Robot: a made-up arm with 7 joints. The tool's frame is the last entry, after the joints.
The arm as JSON. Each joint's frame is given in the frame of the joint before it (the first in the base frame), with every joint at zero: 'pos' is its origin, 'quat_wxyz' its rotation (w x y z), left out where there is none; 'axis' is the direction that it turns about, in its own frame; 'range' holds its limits. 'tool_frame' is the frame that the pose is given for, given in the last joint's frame.
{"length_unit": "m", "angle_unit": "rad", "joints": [
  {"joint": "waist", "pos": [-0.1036, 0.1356, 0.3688], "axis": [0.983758, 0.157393, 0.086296], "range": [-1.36, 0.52]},
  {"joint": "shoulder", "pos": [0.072, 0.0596, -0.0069], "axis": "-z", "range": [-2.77, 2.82]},
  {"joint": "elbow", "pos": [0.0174, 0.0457, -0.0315], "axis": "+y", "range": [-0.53, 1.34]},
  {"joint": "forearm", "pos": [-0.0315, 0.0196, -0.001], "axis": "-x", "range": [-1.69, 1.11]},
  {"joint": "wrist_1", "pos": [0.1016, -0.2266, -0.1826], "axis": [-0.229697, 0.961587, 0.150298], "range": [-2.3, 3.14]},
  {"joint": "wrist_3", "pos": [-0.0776, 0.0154, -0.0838], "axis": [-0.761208, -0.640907, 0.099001], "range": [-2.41, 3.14]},
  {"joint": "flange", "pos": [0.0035, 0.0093, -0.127], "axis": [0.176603, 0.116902, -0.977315], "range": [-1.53, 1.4]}
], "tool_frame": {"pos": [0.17, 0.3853, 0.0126], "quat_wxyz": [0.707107, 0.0, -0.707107, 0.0]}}
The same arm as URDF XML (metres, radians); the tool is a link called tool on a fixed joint. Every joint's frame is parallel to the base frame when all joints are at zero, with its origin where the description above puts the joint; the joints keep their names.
<robot name="arm">
  <link name="base_link"/>
  <link name="link1"/>
  <link name="link2"/>
  <link name="link3"/>
  <link name="link4"/>
  <link name="link5"/>
  <link name="link6"/>
  <link name="link7"/>
  <link name="tool"/>
  <joint name="waist" type="revolute">
    <parent link="base_link"/>
    <child link="link1"/>
    <origin xyz="-0.1036 0.1356 0.3688" rpy="0 0 0"/>
    <axis xyz="0.983758 0.157393 0.086296"/>
    <limit lower="-1.36" upper="0.52"/>
  </joint>
  <joint name="shoulder" type="revolute">
    <parent link="link1"/>
    <child link="link2"/>
    <origin xyz="0.072 0.0596 -0.0069" rpy="0 0 0"/>
    <axis xyz="0 0 -1"/>
    <limit lower="-2.77" upper="2.82"/>
  </joint>
  <joint name="elbow" type="revolute">
    <parent link="link2"/>
    <child link="link3"/>
    <origin xyz="0.0174 0.0457 -0.0315" rpy="0 0 0"/>
    <axis xyz="0 1 0"/>
    <limit lower="-0.53" upper="1.34"/>
  </joint>
  <joint name="forearm" type="revolute">
    <parent link="link3"/>
    <child link="link4"/>
    <origin xyz="-0.0315 0.0196 -0.001" rpy="0 0 0"/>
    <axis xyz="-1 0 0"/>
    <limit lower="-1.69" upper="1.11"/>
  </joint>
  <joint name="wrist_1" type="revolute">
    <parent link="link4"/>
    <child link="link5"/>
    <origin xyz="0.1016 -0.2266 -0.1826" rpy="0 0 0"/>
    <axis xyz="-0.229697 0.961587 0.150298"/>
    <limit lower="-2.3" upper="3.14"/>
  </joint>
  <joint name="wrist_3" type="revolute">
    <parent link="link5"/>
    <child link="link6"/>
    <origin xyz="-0.0776 0.0154 -0.0838" rpy="0 0 0"/>
    <axis xyz="-0.761208 -0.640907 0.099001"/>
    <limit lower="-2.41" upper="3.14"/>
  </joint>
  <joint name="flange" type="revolute">
    <parent link="link6"/>
    <child link="link7"/>
    <origin xyz="0.0035 0.0093 -0.127" rpy="0 0 0"/>
    <axis xyz="0.176603 0.116902 -0.977315"/>
    <limit lower="-1.53" upper="1.4"/>
  </joint>
  <joint name="tool_fixed" type="fixed">
    <parent link="link7"/>
    <child link="tool"/>
    <origin xyz="0.17 0.3853 0.0126" rpy="0 -1.5708 0"/>
  </joint>
</robot>

